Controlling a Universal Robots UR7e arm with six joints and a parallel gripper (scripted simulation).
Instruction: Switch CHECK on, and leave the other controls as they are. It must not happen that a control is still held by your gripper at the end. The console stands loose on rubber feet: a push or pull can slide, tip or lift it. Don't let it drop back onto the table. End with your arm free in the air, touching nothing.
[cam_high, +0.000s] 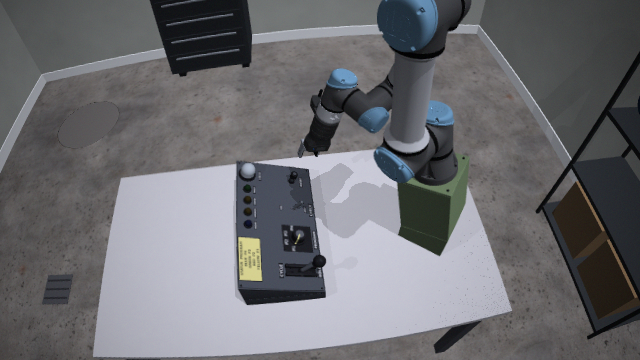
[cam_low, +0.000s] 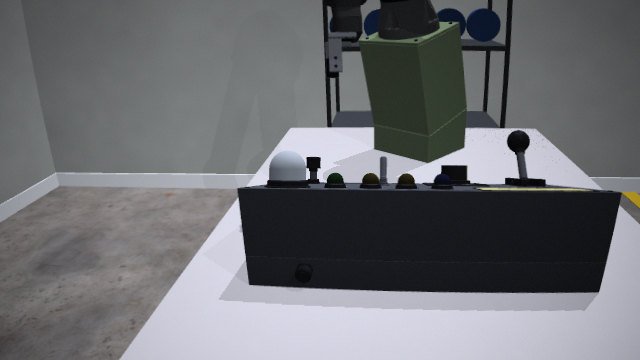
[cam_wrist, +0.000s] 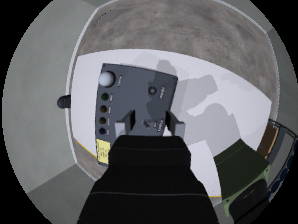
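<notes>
My hand is 180 mm above the thin metal toggle, 80 mm short of it and 70 mm to the right of it. From my hand the other things lie so: dark console 190 mm below, 120 mm to the left, 120 mm ahead; ball-topped lever 310 mm to the left, 160 mm below, 110 mm ahead; rotary selector 200 mm to the left, 170 mm below, 110 mm ahead.
</notes>
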